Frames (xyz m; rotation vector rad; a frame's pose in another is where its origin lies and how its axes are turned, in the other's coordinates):
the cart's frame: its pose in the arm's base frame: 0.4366 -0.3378 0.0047 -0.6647 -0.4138 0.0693
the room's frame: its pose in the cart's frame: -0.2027 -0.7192 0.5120 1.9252 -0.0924 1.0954
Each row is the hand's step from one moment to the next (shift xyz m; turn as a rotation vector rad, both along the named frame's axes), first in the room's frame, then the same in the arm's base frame.
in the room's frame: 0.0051 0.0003 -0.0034 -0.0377 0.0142 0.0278
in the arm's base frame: -0.0009 0.0060 0.0011 -0.0037 -0.0486 0.0047
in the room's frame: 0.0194 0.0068 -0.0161 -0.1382 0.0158 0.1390
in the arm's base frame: -0.0094 0.0236 0.0062 0.0360 -0.1929 0.0120
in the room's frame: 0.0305 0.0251 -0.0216 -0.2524 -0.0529 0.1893
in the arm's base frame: -0.0227 0.0325 0.0214 0.0835 -0.3014 -0.0671
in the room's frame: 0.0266 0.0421 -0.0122 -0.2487 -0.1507 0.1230
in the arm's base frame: -0.0300 0.0210 0.0358 0.1126 -0.2437 -0.1661
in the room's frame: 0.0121 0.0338 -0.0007 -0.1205 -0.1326 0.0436
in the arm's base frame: -0.0211 0.0043 0.0288 0.0871 -0.0987 -0.1292
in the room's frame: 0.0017 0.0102 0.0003 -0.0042 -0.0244 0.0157
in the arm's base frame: -0.0066 -0.0006 0.0079 0.0262 -0.0081 -0.0104
